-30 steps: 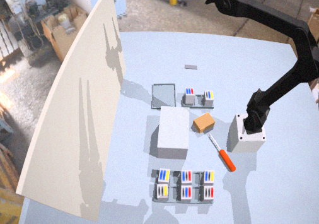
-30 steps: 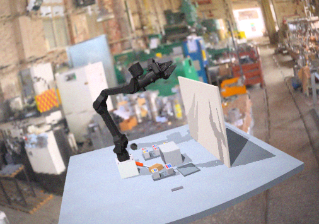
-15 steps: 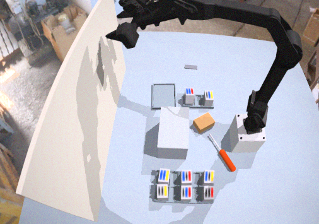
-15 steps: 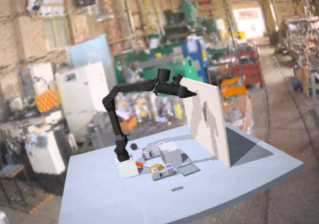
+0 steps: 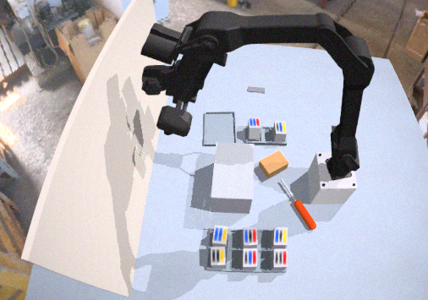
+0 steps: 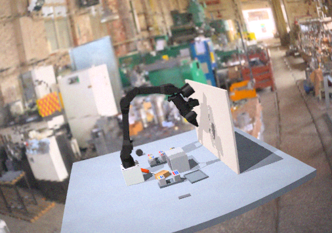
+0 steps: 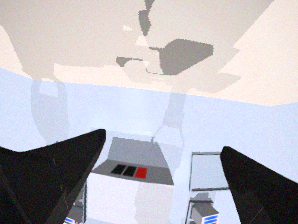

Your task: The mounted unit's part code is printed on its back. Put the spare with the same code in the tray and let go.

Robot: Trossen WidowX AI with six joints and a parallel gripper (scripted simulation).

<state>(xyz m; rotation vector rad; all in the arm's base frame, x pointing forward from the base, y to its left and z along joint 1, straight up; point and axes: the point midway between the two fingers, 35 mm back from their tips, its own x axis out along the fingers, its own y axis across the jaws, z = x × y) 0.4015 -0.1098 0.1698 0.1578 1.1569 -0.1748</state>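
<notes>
Now: the grey spare block 310 mm to the left of my gripper tip, 220 mm behind it and 200 mm below it. Round my gripper tip: beige panel 110 mm ahead, 20 mm to the left, 20 mm below; then dark grey tray 240 mm below, 140 mm to the right, 130 mm behind; then mounted unit 190 mm below, 130 mm behind, 80 mm to the left.
</notes>
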